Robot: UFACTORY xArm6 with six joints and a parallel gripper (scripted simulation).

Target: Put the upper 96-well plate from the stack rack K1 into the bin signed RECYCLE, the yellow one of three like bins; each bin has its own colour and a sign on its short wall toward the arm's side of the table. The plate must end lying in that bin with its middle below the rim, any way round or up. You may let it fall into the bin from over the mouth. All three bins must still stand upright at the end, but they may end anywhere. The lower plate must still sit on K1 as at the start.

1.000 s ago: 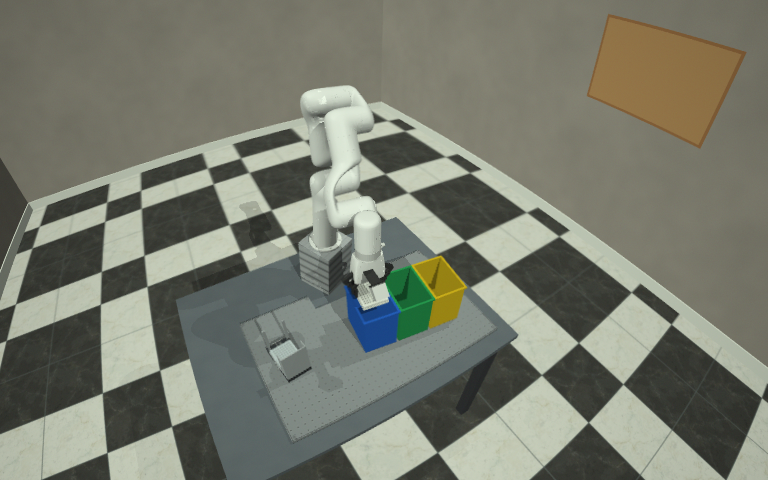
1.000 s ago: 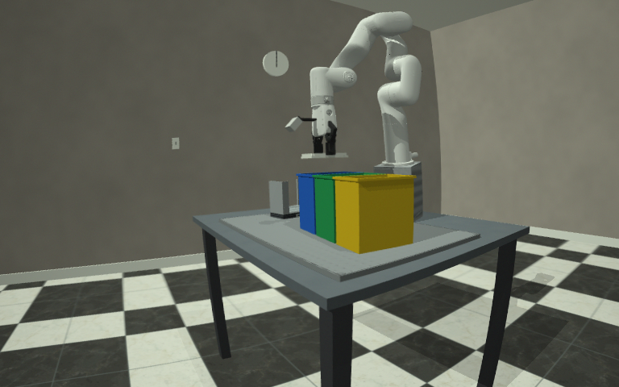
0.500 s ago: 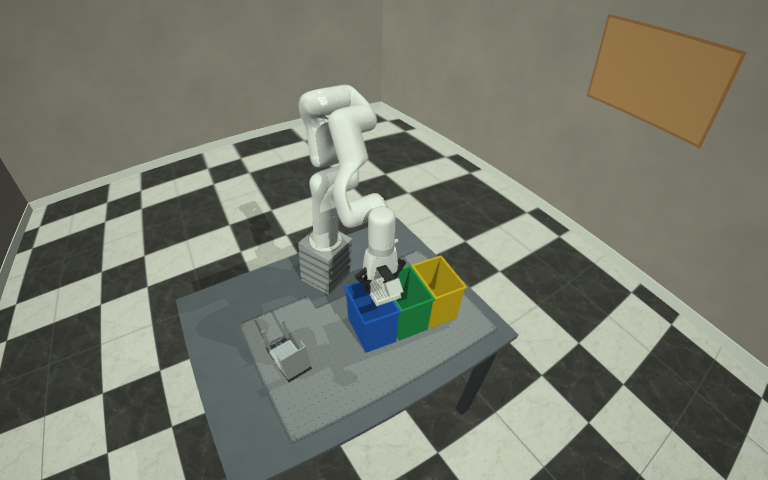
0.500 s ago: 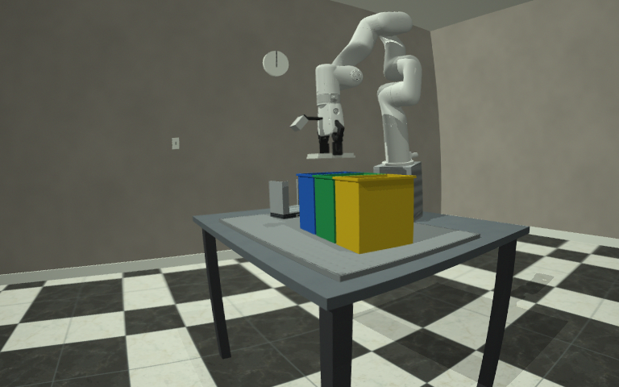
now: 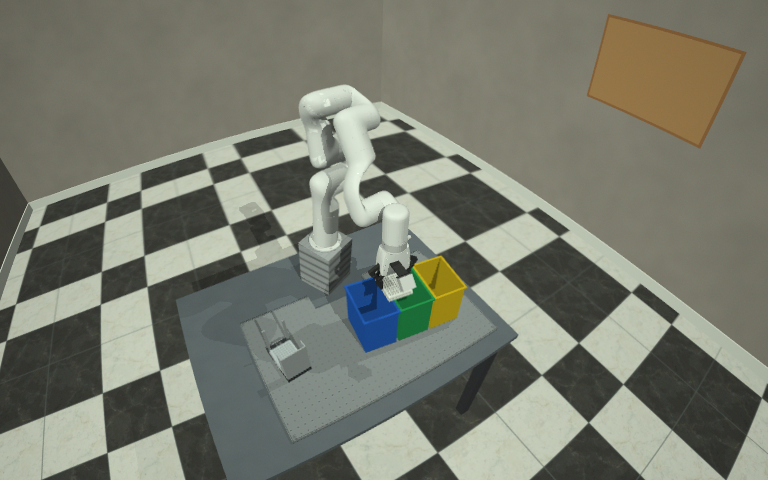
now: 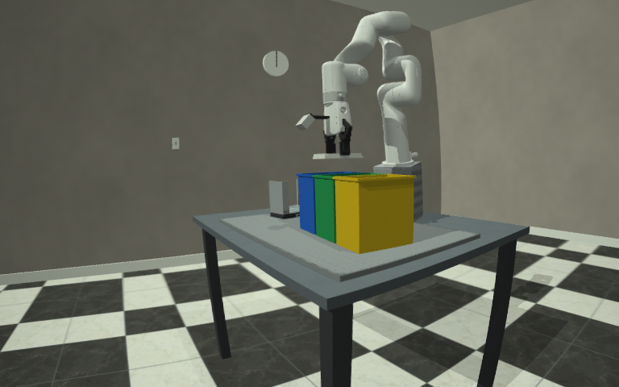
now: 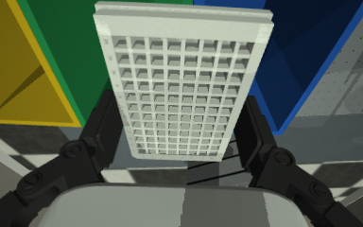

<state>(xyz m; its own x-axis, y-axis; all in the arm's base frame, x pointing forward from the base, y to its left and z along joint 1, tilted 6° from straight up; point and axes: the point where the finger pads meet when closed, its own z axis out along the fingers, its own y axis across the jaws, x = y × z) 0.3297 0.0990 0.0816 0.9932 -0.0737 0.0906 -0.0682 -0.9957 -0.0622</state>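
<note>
The yellow bin lies 190 mm to the left of my hand, 160 mm below it and 10 mm ahead of it. The rest, counted from my hand: blue bin 160 mm below, 70 mm to the right, 10 mm behind; then green bin 160 mm below, 60 mm to the left.
</note>
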